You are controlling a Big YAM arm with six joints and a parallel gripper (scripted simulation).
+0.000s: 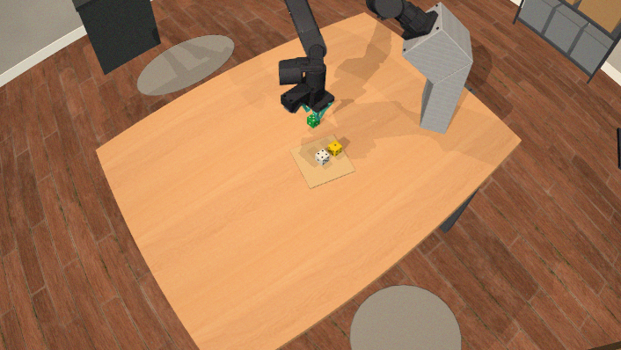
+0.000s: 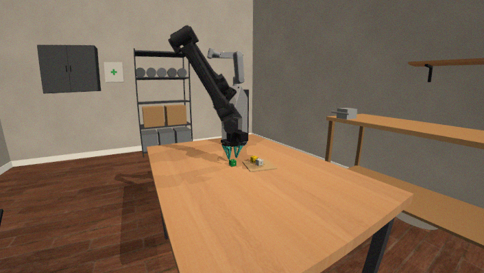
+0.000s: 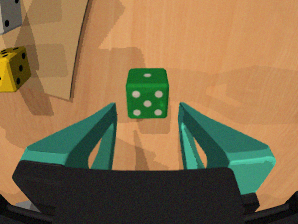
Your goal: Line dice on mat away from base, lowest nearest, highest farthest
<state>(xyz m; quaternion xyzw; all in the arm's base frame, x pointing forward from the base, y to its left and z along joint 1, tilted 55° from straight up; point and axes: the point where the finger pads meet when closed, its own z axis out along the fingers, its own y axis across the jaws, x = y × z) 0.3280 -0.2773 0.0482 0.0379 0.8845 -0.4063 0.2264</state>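
Right now my hand is 30 mm above the green die. From my hand the other things lie so: yellow die: 110 mm to the left, 60 mm ahead, 30 mm below; tan mat: 100 mm ahead, 90 mm to the left, 40 mm below; white die: 110 mm ahead, 90 mm to the left, 30 mm below.
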